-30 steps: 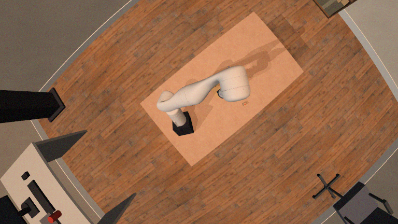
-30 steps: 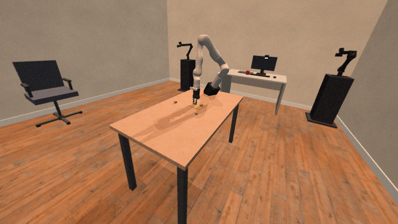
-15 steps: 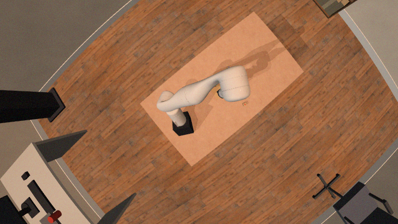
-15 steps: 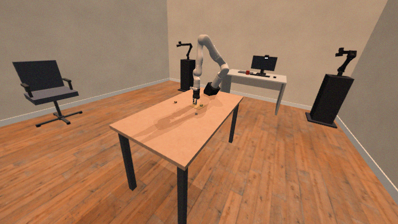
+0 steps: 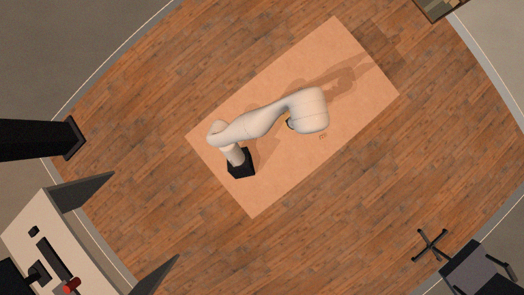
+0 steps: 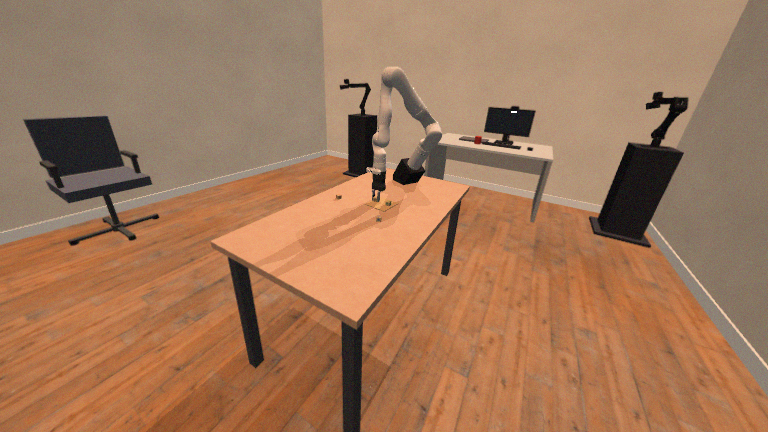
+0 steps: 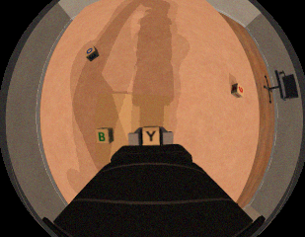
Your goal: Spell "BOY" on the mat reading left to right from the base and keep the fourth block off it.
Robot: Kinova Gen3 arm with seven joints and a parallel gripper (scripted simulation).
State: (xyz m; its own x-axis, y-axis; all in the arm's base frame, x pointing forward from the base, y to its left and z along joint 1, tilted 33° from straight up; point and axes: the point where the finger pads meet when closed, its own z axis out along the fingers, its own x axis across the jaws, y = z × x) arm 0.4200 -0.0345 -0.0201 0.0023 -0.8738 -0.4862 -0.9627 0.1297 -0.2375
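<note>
The mat lies 40 mm to the left of my hand and 20 mm below it.
</note>
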